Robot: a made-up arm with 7 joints.
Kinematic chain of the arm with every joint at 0, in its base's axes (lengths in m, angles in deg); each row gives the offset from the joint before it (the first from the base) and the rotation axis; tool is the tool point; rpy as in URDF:
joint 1: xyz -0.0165 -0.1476 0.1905 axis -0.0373 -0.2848 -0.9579
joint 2: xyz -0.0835 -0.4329 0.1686 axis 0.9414 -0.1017 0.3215
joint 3: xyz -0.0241 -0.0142 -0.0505 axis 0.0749 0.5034 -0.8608
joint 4: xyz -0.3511 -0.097 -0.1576 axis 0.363 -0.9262 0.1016
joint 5: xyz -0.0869 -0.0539 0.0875 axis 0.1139 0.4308 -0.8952
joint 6: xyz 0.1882 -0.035 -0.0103 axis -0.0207 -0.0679 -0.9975
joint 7: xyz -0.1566 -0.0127 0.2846 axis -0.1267 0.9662 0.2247
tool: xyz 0.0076 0.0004 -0.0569 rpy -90 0 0
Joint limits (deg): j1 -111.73..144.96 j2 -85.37..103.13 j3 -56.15..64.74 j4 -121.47..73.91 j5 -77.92..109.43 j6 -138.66..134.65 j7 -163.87..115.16
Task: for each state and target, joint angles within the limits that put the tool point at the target. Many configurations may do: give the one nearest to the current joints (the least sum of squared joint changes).
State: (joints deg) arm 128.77 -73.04 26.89 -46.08 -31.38 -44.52 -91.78
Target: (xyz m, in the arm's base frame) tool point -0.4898 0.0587 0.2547
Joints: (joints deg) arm 96.05 -70.64 25.13 -59.53 -35.77 -49.42 -94.47
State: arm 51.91 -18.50 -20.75 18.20 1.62 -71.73 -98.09
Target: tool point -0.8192 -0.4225 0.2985
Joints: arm 54.89 10.22 -23.78 -5.79 -0.35 -76.80 -92.10
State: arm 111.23 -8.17 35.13 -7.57 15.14 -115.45 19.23
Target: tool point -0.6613 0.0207 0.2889
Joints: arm 82.41 -13.98 36.10 -14.71 -13.84 -128.73 18.00
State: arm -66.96 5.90 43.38 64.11 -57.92 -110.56 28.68
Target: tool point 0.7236 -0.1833 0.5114
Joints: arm -110.37 14.66 46.67 23.59 -42.44 -116.77 29.25
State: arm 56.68 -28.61 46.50 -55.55 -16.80 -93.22 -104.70
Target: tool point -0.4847 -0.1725 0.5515
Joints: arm 50.07 -28.18 53.72 -9.53 -28.05 -85.06 -112.48
